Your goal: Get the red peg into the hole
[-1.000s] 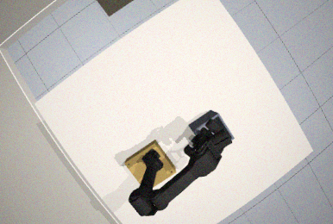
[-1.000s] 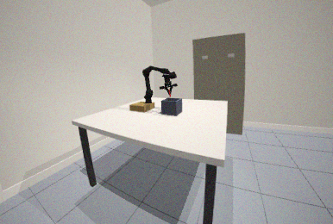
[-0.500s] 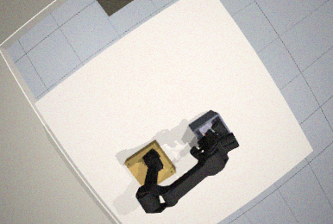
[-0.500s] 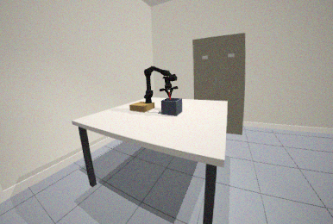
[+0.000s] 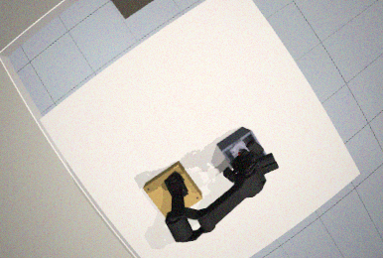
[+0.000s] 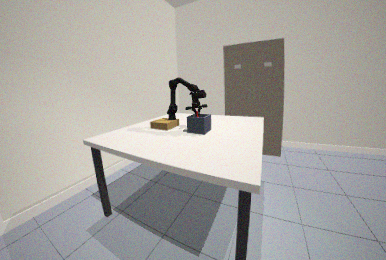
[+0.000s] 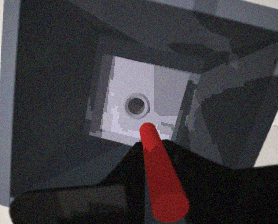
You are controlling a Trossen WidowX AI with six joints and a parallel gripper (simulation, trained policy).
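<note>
My gripper tip is now 1 cm below the red peg. Also, from my gripper tip: pale plate: 8 cm below, 2 cm to the right, 2 cm ahead.
</note>
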